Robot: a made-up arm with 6 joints.
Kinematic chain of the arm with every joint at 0, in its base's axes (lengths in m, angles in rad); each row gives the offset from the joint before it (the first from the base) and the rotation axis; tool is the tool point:
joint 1: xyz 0 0 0.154 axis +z
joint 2: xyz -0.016 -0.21 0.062 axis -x
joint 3: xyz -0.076 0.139 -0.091 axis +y
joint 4: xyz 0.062 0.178 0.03 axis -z
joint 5: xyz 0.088 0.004 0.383 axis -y
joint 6: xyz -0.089 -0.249 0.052 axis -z
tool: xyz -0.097 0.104 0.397
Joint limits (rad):
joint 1: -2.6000..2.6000
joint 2: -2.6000..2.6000
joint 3: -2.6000..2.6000
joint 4: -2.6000..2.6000
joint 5: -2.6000..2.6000
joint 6: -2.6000..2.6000
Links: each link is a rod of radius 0.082 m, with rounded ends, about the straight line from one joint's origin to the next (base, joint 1, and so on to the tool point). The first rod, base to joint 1, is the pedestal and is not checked.
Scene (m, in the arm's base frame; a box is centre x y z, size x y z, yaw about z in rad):
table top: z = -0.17
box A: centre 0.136 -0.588 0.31 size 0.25 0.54 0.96 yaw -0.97
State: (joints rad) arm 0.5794 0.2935 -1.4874 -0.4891 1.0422 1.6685
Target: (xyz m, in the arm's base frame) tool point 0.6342 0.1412 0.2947
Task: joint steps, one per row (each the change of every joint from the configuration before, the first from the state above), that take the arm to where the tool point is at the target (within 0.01 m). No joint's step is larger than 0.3 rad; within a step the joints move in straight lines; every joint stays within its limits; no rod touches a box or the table.
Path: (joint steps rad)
1: -0.2667 -0.1745 -0.0107 0.1742 0.0062 0.1133
2: -0.2668 -0.1745 -0.0108 0.1741 0.0062 0.1133
3: -0.2667 -0.1745 -0.0107 0.1742 0.0062 0.1132
4: -0.2667 -0.1746 -0.0107 0.1741 0.0062 0.1133
5: -0.2667 -0.1745 -0.0108 0.1742 0.0063 0.1133
6: -0.2109 -0.1534 -0.2647 0.0593 0.0245 -0.1692
7: -0.2108 -0.1533 -0.2647 0.0593 0.0245 -0.1691
8: -0.2108 -0.1534 -0.2648 0.0594 0.0246 -0.1692
9: -0.2108 -0.1534 -0.2647 0.0593 0.0245 -0.1692

